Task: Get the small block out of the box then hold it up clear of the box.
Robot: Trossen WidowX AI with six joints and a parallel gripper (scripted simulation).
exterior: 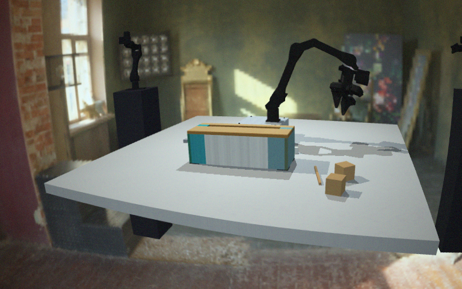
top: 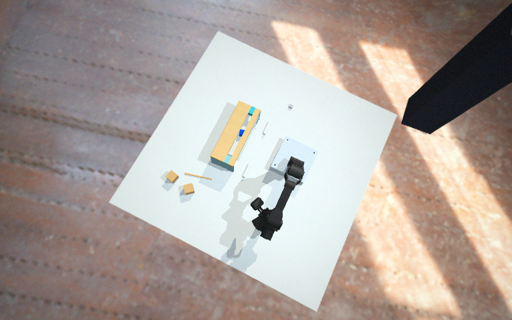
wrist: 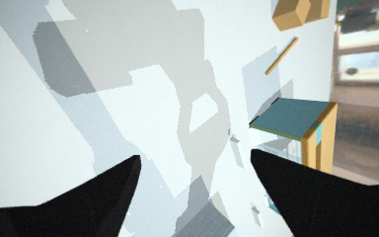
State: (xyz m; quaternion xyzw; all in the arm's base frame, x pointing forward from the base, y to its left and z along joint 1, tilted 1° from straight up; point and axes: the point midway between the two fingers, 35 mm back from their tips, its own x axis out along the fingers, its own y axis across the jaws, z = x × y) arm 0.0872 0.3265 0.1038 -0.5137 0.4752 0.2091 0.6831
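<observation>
Now: gripper tip 250 mm short of the blue block, 400 mm to the left of it and 60 mm above it. Also, from my gripper tip: long box 240 mm ahead, 380 mm to the right, 90 mm below; then thin wooden stick 400 mm ahead, 80 mm to the right, 150 mm below; then grey cube 40 mm ahead, 710 mm to the right, 140 mm below.
</observation>
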